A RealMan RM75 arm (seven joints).
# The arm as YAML. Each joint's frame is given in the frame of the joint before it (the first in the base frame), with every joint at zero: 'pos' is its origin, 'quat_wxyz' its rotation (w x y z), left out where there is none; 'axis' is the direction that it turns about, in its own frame. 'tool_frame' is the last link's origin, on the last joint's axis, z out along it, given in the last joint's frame.
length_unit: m
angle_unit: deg
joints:
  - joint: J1
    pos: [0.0, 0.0, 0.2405]
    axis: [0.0, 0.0, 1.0]
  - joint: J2
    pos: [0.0, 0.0, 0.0]
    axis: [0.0, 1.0, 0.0]
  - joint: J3
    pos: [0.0, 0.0, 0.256]
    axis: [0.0, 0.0, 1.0]
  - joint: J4
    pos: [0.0, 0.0, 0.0]
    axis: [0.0, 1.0, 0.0]
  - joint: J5
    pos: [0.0, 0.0, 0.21]
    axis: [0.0, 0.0, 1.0]
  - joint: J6
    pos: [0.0, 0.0, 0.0]
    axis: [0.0, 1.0, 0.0]
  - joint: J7
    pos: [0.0, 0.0, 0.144]
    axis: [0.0, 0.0, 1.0]
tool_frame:
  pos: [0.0, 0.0, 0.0]
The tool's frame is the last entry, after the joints.
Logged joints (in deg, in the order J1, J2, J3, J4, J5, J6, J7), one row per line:
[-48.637, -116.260, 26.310, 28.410, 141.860, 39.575, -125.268]
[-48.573, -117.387, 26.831, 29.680, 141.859, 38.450, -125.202]
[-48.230, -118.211, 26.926, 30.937, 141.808, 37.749, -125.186]
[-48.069, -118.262, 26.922, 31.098, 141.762, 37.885, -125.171]
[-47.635, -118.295, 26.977, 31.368, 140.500, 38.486, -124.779]
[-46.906, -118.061, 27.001, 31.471, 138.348, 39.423, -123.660]
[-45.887, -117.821, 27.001, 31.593, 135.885, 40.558, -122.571]
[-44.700, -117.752, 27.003, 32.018, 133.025, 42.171, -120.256]
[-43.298, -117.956, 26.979, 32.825, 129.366, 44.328, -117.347]
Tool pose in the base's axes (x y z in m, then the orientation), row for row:
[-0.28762, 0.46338, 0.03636, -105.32, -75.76, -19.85]
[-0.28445, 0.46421, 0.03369, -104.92, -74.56, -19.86]
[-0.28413, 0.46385, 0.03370, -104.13, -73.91, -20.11]
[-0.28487, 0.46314, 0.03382, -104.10, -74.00, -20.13]
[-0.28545, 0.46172, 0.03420, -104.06, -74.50, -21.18]
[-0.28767, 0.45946, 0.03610, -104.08, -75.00, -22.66]
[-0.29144, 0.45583, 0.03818, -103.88, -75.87, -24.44]
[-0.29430, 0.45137, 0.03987, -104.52, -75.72, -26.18]
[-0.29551, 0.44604, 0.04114, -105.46, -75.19, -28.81]
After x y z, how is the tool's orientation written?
As a rotation vector, in degrees.
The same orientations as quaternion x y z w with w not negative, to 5 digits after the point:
[-0.73092, -0.52577, -0.13776, 0.41273]
[-0.73083, -0.51935, -0.13834, 0.42074]
[-0.72787, -0.51663, -0.14057, 0.42840]
[-0.72759, -0.51721, -0.14069, 0.42816]
[-0.72620, -0.51991, -0.14781, 0.42483]
[-0.72489, -0.52235, -0.15782, 0.42046]
[-0.72174, -0.52713, -0.16981, 0.41519]
[-0.72418, -0.52463, -0.18139, 0.40917]
[-0.72802, -0.51906, -0.19888, 0.40127]

